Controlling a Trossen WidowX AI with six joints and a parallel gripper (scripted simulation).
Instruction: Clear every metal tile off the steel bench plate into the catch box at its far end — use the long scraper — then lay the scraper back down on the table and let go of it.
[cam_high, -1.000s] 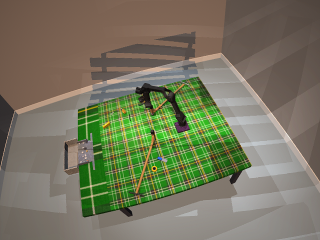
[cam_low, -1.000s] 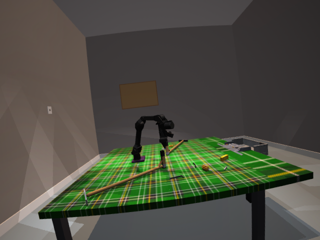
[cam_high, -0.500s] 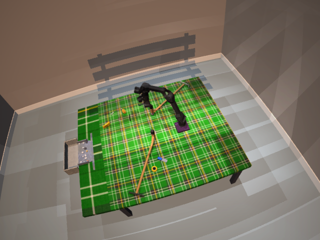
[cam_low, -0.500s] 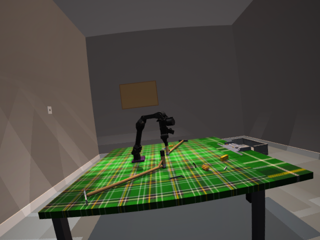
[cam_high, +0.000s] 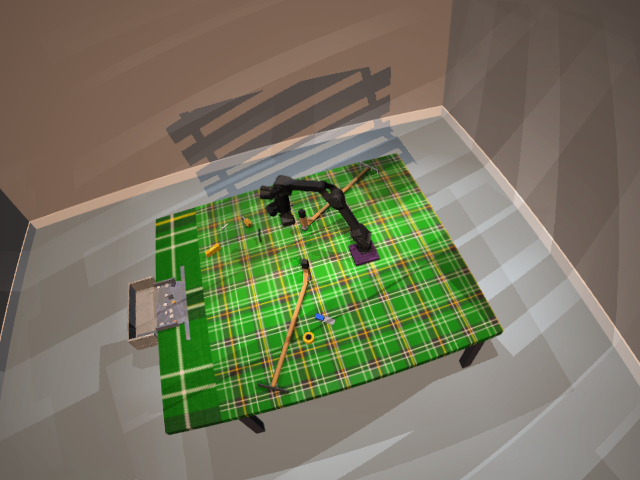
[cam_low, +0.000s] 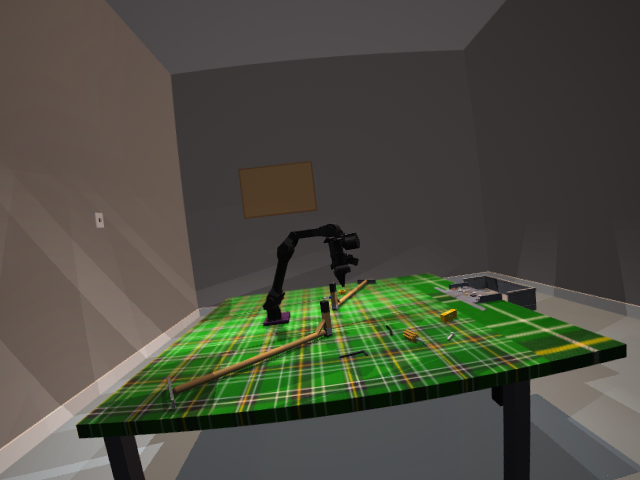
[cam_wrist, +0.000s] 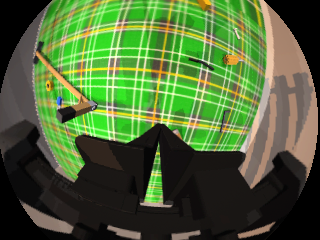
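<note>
Right now my gripper tip is 100 mm short of the yellow ring, 550 mm to the right of it and 170 mm above it. From my gripper tip the other things lie so: orange piece 180 mm ahead, 240 mm to the right, 160 mm below; then blue-grey piece 480 mm to the left, 170 mm below.
</note>
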